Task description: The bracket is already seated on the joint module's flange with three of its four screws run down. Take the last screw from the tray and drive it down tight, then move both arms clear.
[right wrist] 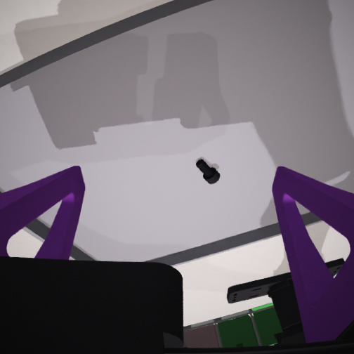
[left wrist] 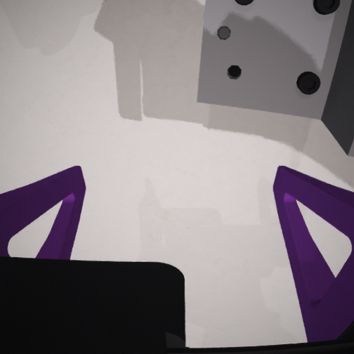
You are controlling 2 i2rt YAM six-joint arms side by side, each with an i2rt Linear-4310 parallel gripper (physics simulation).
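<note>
The grey bracket (left wrist: 265, 92) is at the upper right of the left wrist view, cut off by the frame edge. Black screw heads (left wrist: 308, 82) (left wrist: 326, 4) show on it, another at the top edge, plus two small round features, one dark and one grey. The joint module cannot be told clearly. My left gripper (left wrist: 179, 176) is open and empty, with the bracket beyond its fingertips. In the right wrist view one black screw (right wrist: 208, 171) lies on its side in the grey tray (right wrist: 220, 246), head toward the lower right. My right gripper (right wrist: 178, 176) is open and empty; the screw appears between its spread fingertips, untouched.
The tray's dark rim crosses the upper left and lower part of the right wrist view. Beyond it at the lower right are a black slotted bar (right wrist: 255, 290) on a dark body and green blocks (right wrist: 237, 331) beside a brownish one (right wrist: 201, 337). Arm shadows fall across both views.
</note>
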